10 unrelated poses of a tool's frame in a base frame.
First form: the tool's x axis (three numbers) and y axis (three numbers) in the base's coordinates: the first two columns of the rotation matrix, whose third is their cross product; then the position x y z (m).
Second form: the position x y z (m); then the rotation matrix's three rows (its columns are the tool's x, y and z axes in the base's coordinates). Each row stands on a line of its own. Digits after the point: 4 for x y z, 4 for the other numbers.
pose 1, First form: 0.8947 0.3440 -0.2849 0.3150 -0.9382 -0.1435 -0.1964 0.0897 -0.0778
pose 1, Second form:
-0.1964 0.0897 -0.0778
0.8947 0.3150 -0.3167
0.3440 -0.9382 0.0386
-0.2849 -0.1435 -0.9478

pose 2, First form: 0.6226 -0.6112 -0.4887 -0.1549 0.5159 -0.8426 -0.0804 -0.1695 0.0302
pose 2, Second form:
-0.0804 -0.1695 0.0302
0.6226 -0.1549 0.7671
-0.6112 0.5159 0.6003
-0.4887 -0.8426 0.2265

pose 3, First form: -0.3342 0.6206 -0.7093 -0.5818 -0.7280 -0.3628 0.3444 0.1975 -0.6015
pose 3, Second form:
0.3444 0.1975 -0.6015
-0.3342 -0.5818 -0.7415
0.6206 -0.7280 0.2914
-0.7093 -0.3628 0.6044

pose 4, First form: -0.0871 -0.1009 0.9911 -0.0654 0.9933 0.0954 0.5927 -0.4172 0.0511
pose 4, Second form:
0.5927 -0.4172 0.0511
-0.0871 -0.0654 -0.9941
-0.1009 0.9933 -0.0565
0.9911 0.0954 -0.0931

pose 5, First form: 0.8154 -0.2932 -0.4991 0.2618 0.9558 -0.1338 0.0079 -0.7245 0.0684
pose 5, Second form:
0.0079 -0.7245 0.0684
0.8154 0.2618 0.5163
-0.2932 0.9558 -0.0216
-0.4991 -0.1338 0.8561

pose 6, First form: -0.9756 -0.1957 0.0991 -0.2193 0.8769 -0.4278 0.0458 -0.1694 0.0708
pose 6, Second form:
0.0458 -0.1694 0.0708
-0.9756 -0.2193 -0.0032
-0.1957 0.8769 -0.4391
0.0991 -0.4278 -0.8984

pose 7, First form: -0.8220 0.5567 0.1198 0.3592 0.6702 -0.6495 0.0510 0.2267 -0.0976
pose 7, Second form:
0.0510 0.2267 -0.0976
-0.8220 0.3592 -0.4419
0.5567 0.6702 -0.4909
0.1198 -0.6495 -0.7509

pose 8, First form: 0.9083 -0.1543 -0.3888 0.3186 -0.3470 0.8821 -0.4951 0.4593 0.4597
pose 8, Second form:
-0.4951 0.4593 0.4597
0.9083 0.3186 -0.2710
-0.1543 -0.3470 -0.9251
-0.3888 0.8821 -0.2660

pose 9, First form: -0.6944 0.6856 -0.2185 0.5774 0.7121 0.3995 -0.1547 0.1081 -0.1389
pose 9, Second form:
-0.1547 0.1081 -0.1389
-0.6944 0.5774 0.4295
0.6856 0.7121 0.1513
-0.2185 0.3995 -0.8903

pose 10, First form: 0.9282 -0.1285 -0.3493 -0.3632 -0.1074 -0.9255 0.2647 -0.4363 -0.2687
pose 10, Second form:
0.2647 -0.4363 -0.2687
0.9282 -0.3632 0.0814
-0.1285 -0.1074 0.9859
-0.3493 -0.9255 -0.1464

